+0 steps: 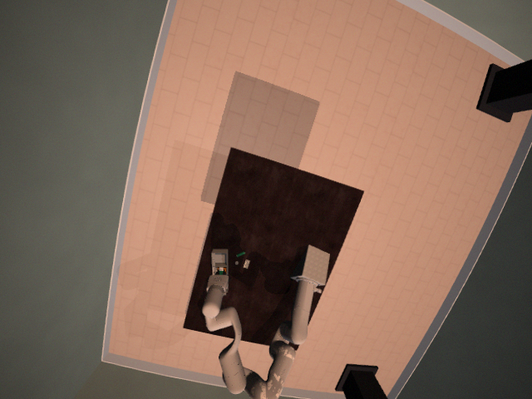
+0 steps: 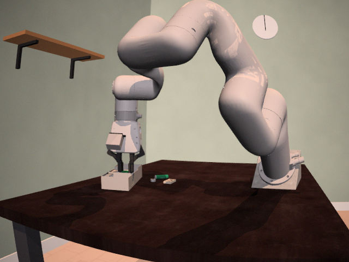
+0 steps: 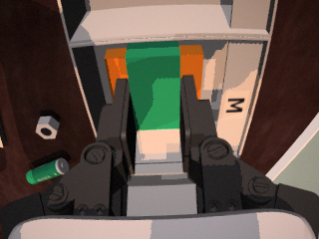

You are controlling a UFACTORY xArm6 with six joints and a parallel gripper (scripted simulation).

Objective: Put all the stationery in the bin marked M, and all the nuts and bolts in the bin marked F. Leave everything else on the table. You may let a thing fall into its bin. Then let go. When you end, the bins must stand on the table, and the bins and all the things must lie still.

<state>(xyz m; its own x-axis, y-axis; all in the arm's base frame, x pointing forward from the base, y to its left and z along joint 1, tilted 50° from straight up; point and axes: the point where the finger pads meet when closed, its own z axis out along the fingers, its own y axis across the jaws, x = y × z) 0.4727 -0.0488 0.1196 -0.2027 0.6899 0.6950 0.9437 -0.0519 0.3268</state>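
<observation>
Right now my hand is 20 mm above the green block and 10 mm to the left of it. From my hand the other things lie so: orange block (40 mm below); pale double bin (20 mm below, 10 mm ahead); steel nut (70 mm behind, 60 mm to the right, 40 mm below).
</observation>
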